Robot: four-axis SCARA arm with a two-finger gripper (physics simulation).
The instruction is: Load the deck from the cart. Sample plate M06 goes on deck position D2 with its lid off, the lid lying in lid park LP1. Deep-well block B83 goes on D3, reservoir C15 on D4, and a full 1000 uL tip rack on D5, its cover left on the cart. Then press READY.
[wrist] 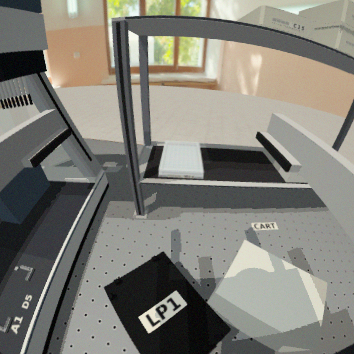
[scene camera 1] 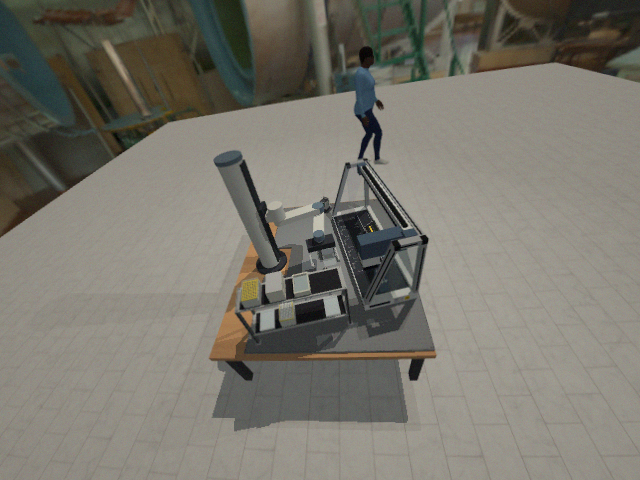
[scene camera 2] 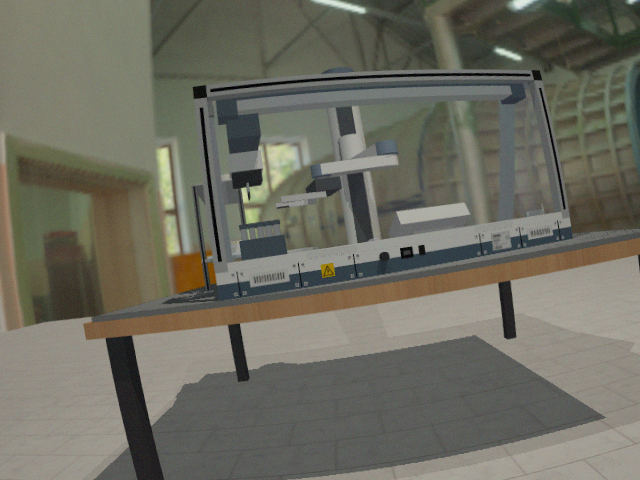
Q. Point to a cart shelf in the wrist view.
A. At 142, 163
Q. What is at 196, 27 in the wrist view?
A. A cart shelf.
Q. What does my gripper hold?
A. Nothing.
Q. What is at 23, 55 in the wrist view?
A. A pipetting head.
